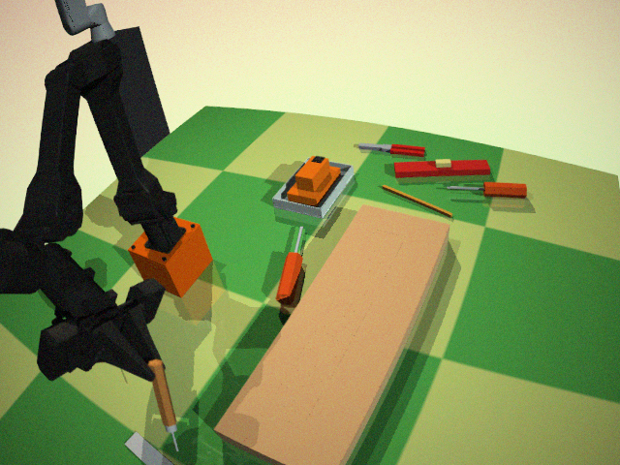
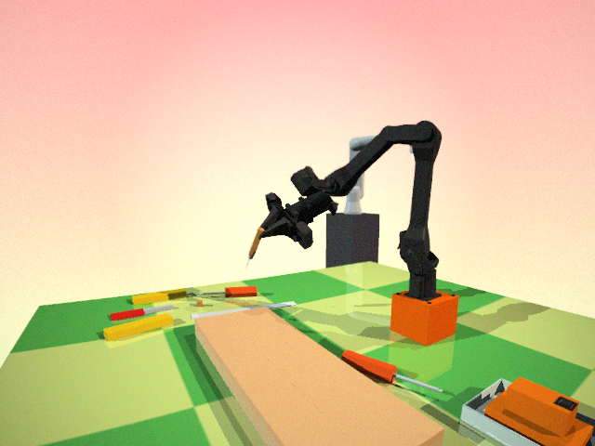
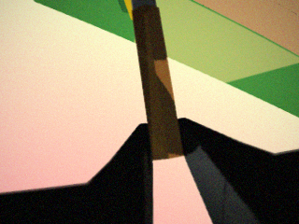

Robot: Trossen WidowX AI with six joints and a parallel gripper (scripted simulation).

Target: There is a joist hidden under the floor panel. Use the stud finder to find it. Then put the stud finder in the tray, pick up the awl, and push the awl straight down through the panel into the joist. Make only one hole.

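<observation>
My gripper tip is now 50 mm above the awl, 30 mm to the left of it and 10 mm short of it. From my gripper tip the other things lie so: orange stud finder: 620 mm to the left, 180 mm below, 100 mm behind; then grey card: 220 mm below, 80 mm to the right; then grey tray: 600 mm to the left, 210 mm below, 100 mm behind.
</observation>
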